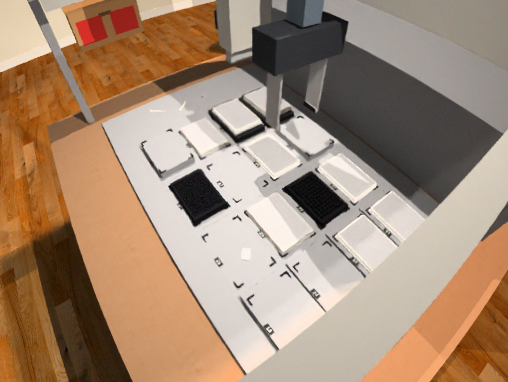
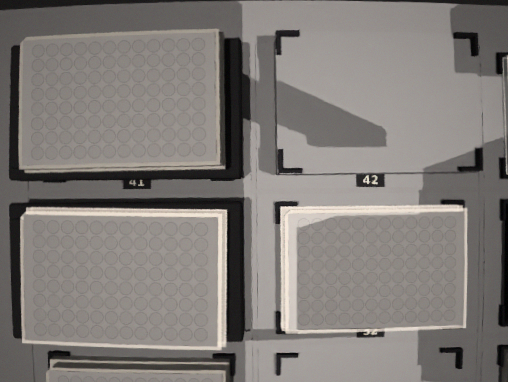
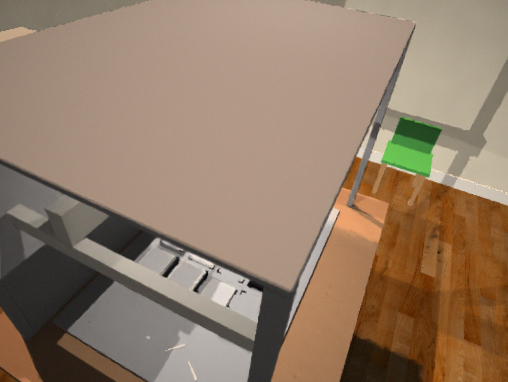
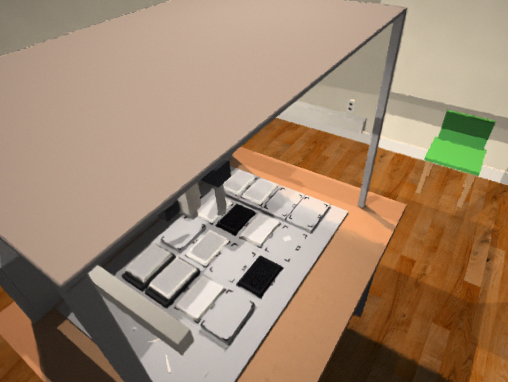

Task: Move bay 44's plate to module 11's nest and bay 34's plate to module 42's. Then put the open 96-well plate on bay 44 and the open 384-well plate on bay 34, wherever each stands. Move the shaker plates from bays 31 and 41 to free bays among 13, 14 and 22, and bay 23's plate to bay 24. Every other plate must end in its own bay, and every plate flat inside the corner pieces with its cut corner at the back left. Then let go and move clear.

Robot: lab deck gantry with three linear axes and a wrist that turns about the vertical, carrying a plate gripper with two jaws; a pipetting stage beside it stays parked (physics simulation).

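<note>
My gripper is open and empty, high over the back of the deck. Lidded plates stand on bay 44 and bay 34. Module 11's nest and module 42's nest are empty. The black 384-well plate is on bay 12, the black 96-well plate on bay 33. Shaker plates sit on bay 41 and bay 31. Bay 23's plate is in place.
Lidded plates occupy bay 32, bay 21 and bay 43. Bays 13, 14, 22 and 24 hold no plate. A small white square lies in bay 13. A pale beam crosses in front.
</note>
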